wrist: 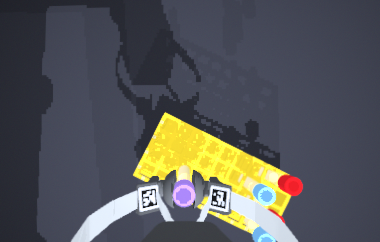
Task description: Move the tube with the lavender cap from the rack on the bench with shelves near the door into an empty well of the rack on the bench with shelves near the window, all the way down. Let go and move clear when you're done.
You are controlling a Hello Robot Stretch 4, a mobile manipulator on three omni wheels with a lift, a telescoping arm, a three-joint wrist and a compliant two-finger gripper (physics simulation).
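Places are measured from the robot's base along level axes (x ahead, y left, z up), in metres.
Pixels of known places: end effector, tool point: (184, 186).
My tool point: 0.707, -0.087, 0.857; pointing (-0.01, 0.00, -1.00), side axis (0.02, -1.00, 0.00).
Observation:
For each thing: its top centre in the pictures, then the offset to it from my tool point, as dx, dy, dz. "spot": a spot on its surface instead.
- tube with the lavender cap, middle of its top: (184, 194) +0.002, +0.000, +0.035
- yellow rack, surface spot: (167, 131) spot: +0.053, +0.026, -0.093
- red-capped tube, middle of its top: (294, 188) -0.001, -0.115, -0.004
- blue-capped tube, middle of its top: (267, 198) -0.012, -0.086, -0.004
- blue cap, surface spot: (263, 236) spot: -0.051, -0.084, -0.005
The tube with the lavender cap (184, 195) is between the two dark fingertips of my gripper (184, 189), which is shut on it near the cap. Its pale body shows just above the cap in the view, over the near edge of the yellow rack (167, 131). The rack lies below and beyond the gripper, turned at an angle, with a grid of wells. The lower end of the tube is hidden behind its cap and the fingers, so I cannot tell whether it is inside a well.
A red-capped tube (293, 185) and a blue-capped tube (264, 194) stand at the right end of the rack. Another blue cap (263, 236) and part of another red cap (278, 216) show beside the right finger. Dark shadows of the gripper and rack fall on the grey surface beyond.

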